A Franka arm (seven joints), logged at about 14 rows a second.
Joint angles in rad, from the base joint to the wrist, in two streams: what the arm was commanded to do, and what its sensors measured. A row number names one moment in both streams.
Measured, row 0: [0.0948, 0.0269, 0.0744, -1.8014, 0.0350, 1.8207, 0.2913]
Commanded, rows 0 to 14: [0.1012, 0.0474, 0.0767, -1.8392, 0.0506, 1.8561, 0.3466]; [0.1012, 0.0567, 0.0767, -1.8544, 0.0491, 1.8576, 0.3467]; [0.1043, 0.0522, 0.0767, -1.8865, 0.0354, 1.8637, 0.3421]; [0.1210, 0.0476, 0.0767, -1.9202, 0.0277, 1.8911, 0.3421]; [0.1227, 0.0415, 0.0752, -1.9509, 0.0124, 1.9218, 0.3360]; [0.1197, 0.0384, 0.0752, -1.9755, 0.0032, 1.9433, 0.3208]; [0.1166, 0.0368, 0.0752, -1.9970, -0.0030, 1.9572, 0.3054]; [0.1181, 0.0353, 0.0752, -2.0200, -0.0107, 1.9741, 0.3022]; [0.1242, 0.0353, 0.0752, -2.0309, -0.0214, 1.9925, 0.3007]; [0.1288, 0.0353, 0.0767, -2.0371, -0.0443, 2.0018, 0.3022]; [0.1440, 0.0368, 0.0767, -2.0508, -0.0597, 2.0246, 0.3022]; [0.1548, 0.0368, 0.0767, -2.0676, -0.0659, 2.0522, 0.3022]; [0.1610, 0.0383, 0.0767, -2.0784, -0.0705, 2.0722, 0.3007]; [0.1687, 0.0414, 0.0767, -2.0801, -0.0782, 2.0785, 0.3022]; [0.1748, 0.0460, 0.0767, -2.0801, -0.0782, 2.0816, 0.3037]
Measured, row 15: [0.1666, 0.0663, 0.0752, -2.0446, -0.0563, 2.0504, 0.3169]
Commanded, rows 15 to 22: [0.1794, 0.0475, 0.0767, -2.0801, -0.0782, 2.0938, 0.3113]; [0.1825, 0.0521, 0.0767, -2.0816, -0.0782, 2.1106, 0.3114]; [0.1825, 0.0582, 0.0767, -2.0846, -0.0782, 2.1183, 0.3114]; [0.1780, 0.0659, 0.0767, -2.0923, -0.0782, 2.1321, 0.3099]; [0.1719, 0.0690, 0.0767, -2.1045, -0.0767, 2.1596, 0.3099]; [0.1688, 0.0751, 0.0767, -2.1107, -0.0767, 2.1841, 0.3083]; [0.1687, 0.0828, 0.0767, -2.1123, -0.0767, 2.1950, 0.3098]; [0.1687, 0.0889, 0.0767, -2.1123, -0.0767, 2.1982, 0.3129]
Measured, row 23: [0.1787, 0.0820, 0.0723, -2.0944, -0.0607, 2.1639, 0.3170]
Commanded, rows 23 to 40: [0.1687, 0.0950, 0.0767, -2.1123, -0.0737, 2.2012, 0.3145]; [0.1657, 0.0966, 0.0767, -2.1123, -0.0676, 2.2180, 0.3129]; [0.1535, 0.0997, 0.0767, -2.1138, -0.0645, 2.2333, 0.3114]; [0.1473, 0.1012, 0.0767, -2.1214, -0.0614, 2.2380, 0.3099]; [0.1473, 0.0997, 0.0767, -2.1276, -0.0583, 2.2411, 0.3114]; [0.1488, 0.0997, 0.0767, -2.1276, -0.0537, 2.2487, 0.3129]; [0.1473, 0.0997, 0.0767, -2.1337, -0.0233, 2.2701, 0.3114]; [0.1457, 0.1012, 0.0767, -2.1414, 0.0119, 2.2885, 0.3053]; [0.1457, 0.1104, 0.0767, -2.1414, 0.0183, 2.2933, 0.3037]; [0.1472, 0.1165, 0.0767, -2.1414, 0.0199, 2.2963, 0.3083]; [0.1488, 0.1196, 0.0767, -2.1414, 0.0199, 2.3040, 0.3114]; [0.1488, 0.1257, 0.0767, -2.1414, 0.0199, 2.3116, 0.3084]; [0.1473, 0.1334, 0.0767, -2.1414, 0.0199, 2.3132, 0.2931]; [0.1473, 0.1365, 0.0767, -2.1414, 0.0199, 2.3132, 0.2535]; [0.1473, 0.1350, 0.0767, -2.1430, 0.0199, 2.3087, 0.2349]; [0.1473, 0.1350, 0.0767, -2.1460, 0.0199, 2.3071, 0.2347]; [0.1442, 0.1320, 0.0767, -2.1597, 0.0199, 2.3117, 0.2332]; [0.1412, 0.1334, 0.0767, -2.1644, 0.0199, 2.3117, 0.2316]
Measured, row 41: [0.1595, 0.1406, 0.0690, -2.1353, -0.0008, 2.2856, 0.2678]
